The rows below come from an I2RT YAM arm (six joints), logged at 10 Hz.
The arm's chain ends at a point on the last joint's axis. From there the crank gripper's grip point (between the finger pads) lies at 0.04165 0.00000 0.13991 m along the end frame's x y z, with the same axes.
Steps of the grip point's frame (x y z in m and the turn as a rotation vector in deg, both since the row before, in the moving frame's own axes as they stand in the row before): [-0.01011, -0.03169, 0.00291, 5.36, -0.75, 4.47]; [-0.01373, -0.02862, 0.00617, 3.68, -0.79, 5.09]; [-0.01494, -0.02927, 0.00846, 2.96, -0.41, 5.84]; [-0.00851, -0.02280, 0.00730, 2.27, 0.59, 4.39]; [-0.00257, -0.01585, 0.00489, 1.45, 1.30, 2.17]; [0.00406, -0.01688, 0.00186, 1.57, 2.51, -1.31]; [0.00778, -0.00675, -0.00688, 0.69, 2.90, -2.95]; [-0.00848, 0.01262, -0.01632, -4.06, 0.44, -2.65]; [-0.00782, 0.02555, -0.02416, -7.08, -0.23, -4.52]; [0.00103, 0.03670, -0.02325, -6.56, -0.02, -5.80]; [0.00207, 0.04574, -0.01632, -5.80, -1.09, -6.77]
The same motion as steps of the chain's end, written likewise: [-0.00866, -0.02178, 0.00284, 5.36, -0.75, 4.47]; [-0.01204, -0.02324, 0.00578, 3.68, -0.79, 5.09]; [-0.01409, -0.02624, 0.00824, 2.96, -0.41, 5.84]; [-0.01004, -0.02051, 0.00778, 2.27, 0.59, 4.39]; [-0.00577, -0.01396, 0.00590, 1.45, 1.30, 2.17]; [-0.00197, -0.01205, 0.00388, 1.57, 2.51, -1.31]; [0.00086, -0.00275, -0.00457, 0.69, 2.90, -2.95]; [-0.00974, 0.00468, -0.01571, -4.06, 0.44, -2.65]; [-0.00781, 0.01156, -0.02346, -7.08, -0.23, -4.52]; [0.00048, 0.02494, -0.02259, -6.56, -0.02, -5.80]; [0.00418, 0.03634, -0.01662, -5.80, -1.09, -6.77]
